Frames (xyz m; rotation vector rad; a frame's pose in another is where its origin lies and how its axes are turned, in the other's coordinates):
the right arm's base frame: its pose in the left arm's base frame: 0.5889 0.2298 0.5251 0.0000 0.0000 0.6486
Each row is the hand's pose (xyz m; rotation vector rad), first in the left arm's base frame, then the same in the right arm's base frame.
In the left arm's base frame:
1: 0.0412 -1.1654 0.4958 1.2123 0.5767 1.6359
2: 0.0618 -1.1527 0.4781 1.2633 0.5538 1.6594
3: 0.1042 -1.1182 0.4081 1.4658 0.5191 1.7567
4: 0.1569 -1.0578 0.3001 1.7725 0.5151 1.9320
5: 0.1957 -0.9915 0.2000 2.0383 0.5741 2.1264
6: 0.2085 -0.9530 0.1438 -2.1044 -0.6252 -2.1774
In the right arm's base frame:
1: -1.2793 -0.7810 -0.0293 1.2324 0.1483 1.0828
2: -1.2552 -0.7834 -0.0470 1.2681 0.1130 1.1117
3: -1.2006 -0.7815 -0.1170 1.4239 0.0229 1.2373
4: -1.1221 -0.7652 -0.2250 1.6638 -0.0691 1.4684
5: -1.0511 -0.7358 -0.3251 1.8738 -0.0933 1.7261
6: -1.0176 -0.7128 -0.3813 1.9820 -0.0704 1.8866

